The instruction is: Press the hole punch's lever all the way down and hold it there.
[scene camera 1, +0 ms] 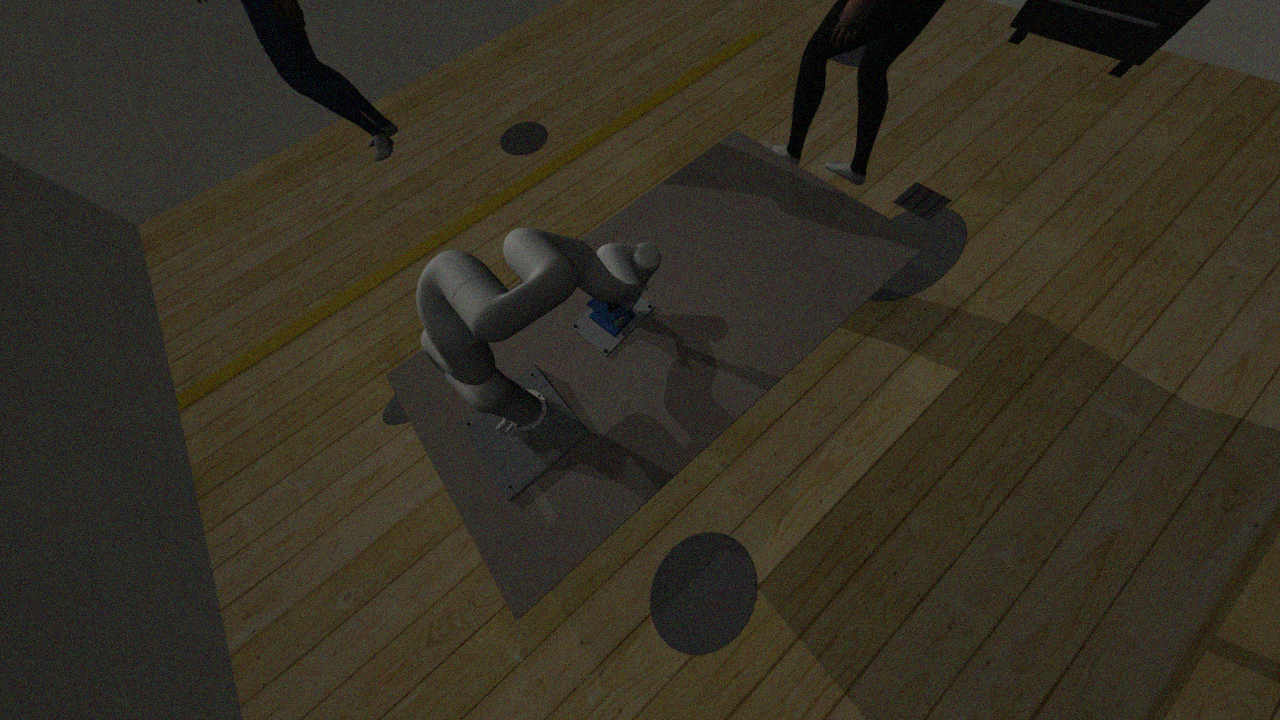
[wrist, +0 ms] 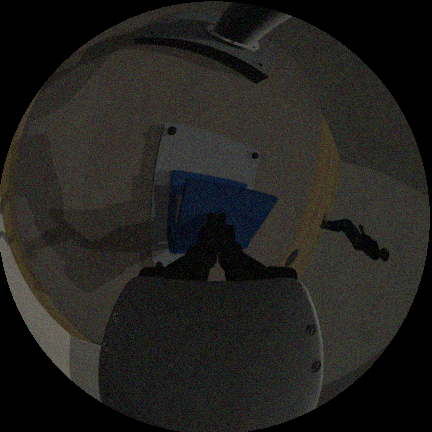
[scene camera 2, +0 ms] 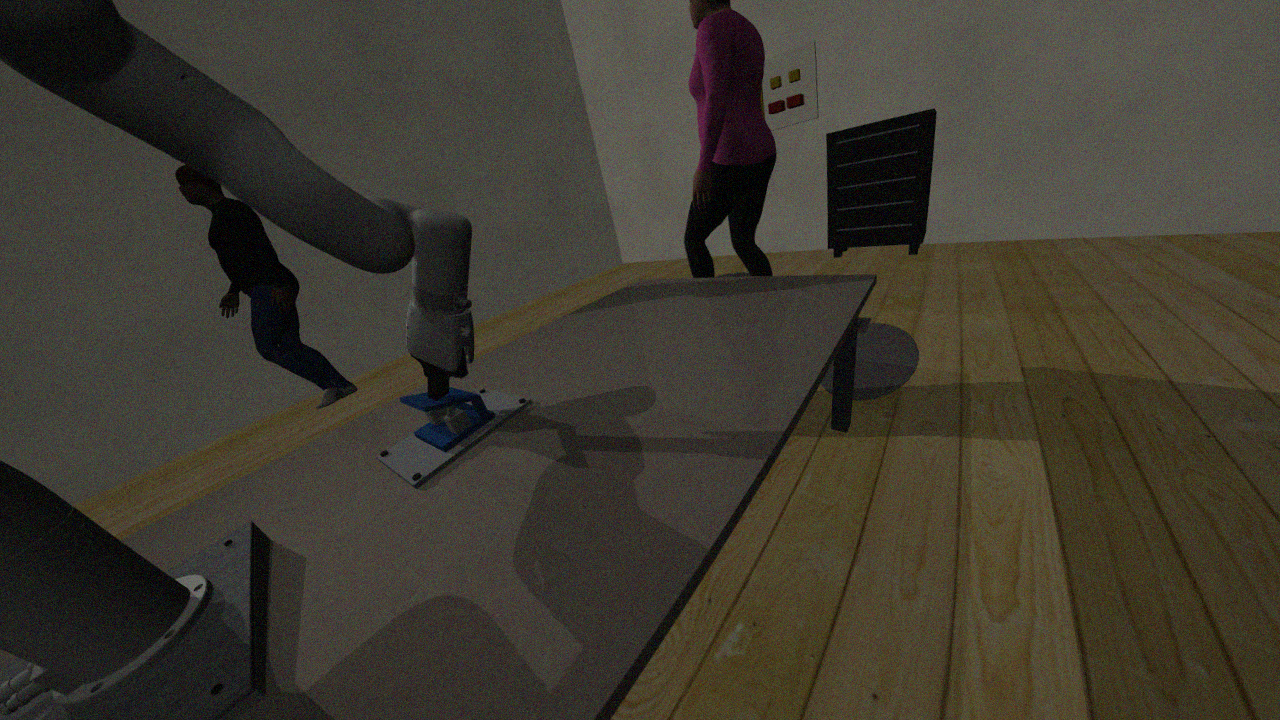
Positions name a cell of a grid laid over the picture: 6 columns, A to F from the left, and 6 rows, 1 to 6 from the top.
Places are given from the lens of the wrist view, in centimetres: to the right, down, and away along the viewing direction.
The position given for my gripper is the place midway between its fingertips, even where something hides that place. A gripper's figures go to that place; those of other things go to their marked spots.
my gripper (wrist: D4): 0, 1, 13
blue lever (wrist: D3): 4, -1, 13
